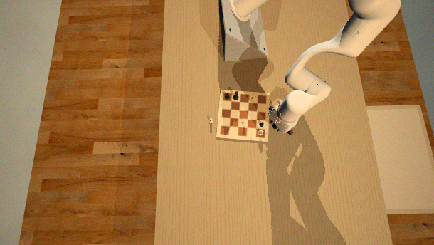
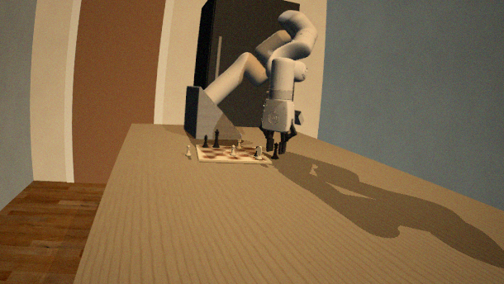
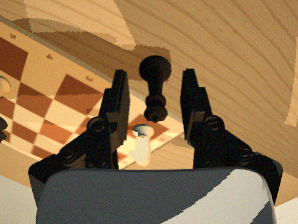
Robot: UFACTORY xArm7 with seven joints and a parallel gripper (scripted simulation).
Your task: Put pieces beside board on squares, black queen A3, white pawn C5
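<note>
Now: the black pawn 6 cm to the right of my hand and 2 cm below it. From my hand the other things lie so: chessboard: 14 cm to the right, 4 cm below, 4 cm behind.
</note>
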